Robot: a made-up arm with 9 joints.
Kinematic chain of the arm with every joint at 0, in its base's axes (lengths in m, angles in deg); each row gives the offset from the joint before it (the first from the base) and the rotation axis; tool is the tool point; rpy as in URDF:
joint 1: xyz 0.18 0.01 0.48 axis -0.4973 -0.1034 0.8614
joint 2: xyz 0 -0.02 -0.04 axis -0.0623 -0.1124 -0.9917
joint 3: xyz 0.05 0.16 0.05 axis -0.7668 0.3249 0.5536
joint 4: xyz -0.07 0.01 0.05 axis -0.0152 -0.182 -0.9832
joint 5: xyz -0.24 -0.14 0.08 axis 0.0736 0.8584 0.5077
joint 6: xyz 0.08 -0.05 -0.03 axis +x
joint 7: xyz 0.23 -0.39 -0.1 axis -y
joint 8: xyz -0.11 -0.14 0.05 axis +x
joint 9: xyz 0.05 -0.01 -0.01 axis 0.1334 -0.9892 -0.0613
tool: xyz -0.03 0.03 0 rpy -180 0 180
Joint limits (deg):
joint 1: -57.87..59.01
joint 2: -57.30..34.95
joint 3: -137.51..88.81
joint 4: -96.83..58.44
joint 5: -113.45..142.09
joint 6: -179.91..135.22
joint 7: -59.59..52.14
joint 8: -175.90..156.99
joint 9: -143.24..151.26
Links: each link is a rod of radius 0.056 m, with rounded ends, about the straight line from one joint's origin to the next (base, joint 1, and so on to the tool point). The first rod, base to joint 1, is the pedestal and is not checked.
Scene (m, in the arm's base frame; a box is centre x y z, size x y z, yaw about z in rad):
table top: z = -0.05
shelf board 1: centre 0 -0.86 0.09 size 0.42 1.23 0.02 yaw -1.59
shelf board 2: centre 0 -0.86 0.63 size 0.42 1.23 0.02 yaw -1.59
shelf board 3: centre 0 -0.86 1.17 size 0.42 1.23 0.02 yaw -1.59
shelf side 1: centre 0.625 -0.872 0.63 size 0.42 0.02 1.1 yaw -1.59
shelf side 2: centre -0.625 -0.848 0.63 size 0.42 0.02 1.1 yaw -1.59
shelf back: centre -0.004 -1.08 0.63 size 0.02 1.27 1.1 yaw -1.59
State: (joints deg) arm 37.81 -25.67 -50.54 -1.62 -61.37 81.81 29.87 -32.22 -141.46
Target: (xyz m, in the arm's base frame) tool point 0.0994 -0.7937 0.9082
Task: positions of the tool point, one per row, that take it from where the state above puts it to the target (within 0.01 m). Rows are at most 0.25 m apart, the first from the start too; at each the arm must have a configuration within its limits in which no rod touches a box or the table.
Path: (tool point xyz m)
1: 0.4430 -0.2578 0.3173
2: 0.4178 -0.3871 0.4258
3: 0.3557 -0.4783 0.5833
4: 0.2507 -0.5148 0.7565
5: 0.1051 -0.4962 0.9081
6: 0.1025 -0.6190 0.8825
7: 0.1027 -0.7230 0.8733
8: 0.0993 -0.7937 0.9082

